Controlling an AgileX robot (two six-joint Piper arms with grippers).
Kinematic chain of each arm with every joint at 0, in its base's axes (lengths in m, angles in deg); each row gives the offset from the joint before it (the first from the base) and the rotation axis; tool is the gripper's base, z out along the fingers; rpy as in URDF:
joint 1: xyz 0 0 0.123 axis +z
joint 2: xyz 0 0 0 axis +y
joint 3: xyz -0.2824 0 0.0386 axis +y
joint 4: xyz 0.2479 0 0.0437 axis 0.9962 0 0.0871
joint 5: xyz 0 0 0 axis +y
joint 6: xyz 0.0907 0 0.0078 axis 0.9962 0 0.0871
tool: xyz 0 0 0 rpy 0 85 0
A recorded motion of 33 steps. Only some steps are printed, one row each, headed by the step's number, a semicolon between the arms.
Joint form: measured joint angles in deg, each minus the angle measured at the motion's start. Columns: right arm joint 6, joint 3, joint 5, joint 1, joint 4, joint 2; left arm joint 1, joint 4, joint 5, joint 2, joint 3, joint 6.
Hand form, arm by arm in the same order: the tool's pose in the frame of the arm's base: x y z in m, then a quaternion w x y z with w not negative. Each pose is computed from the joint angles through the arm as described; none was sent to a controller.
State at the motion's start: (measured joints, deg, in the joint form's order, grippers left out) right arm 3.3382 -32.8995 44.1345 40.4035 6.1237 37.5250; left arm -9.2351 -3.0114 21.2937 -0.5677 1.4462 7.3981
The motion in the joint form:
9: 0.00 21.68 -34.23 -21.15 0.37 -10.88; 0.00 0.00 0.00 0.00 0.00 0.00
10: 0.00 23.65 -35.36 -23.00 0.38 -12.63; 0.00 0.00 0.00 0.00 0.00 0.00
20: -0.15 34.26 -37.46 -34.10 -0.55 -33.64; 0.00 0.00 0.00 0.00 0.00 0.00
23: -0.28 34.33 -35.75 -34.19 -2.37 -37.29; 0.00 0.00 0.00 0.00 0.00 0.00
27: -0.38 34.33 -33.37 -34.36 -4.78 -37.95; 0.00 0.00 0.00 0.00 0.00 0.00
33: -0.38 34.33 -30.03 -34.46 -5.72 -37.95; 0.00 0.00 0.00 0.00 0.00 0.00
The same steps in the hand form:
9: 0.0946 0.0349 0.2287 0.55144 -0.07360 0.81716 0.15080; 0.0517 -0.0102 0.1717 0.59298 0.10247 0.79804 -0.03172
10: 0.0915 0.0304 0.2218 0.56026 -0.05932 0.81378 0.14263; 0.0517 -0.0102 0.1717 0.59298 0.10247 0.79804 -0.03172
20: 0.0616 0.0078 0.1904 0.65709 0.01207 0.74821 0.09093; 0.0517 -0.0102 0.1717 0.59298 0.10247 0.79804 -0.03172
23: 0.0571 0.0071 0.1911 0.67065 0.00037 0.73747 0.07986; 0.0517 -0.0102 0.1717 0.59298 0.10247 0.79804 -0.03172
27: 0.0560 0.0063 0.1880 0.66130 -0.01297 0.74749 0.06137; 0.0517 -0.0102 0.1717 0.59298 0.10247 0.79804 -0.03172
33: 0.0552 0.0059 0.1827 0.63989 -0.01790 0.76645 0.05267; 0.0517 -0.0102 0.1717 0.59298 0.10247 0.79804 -0.03172

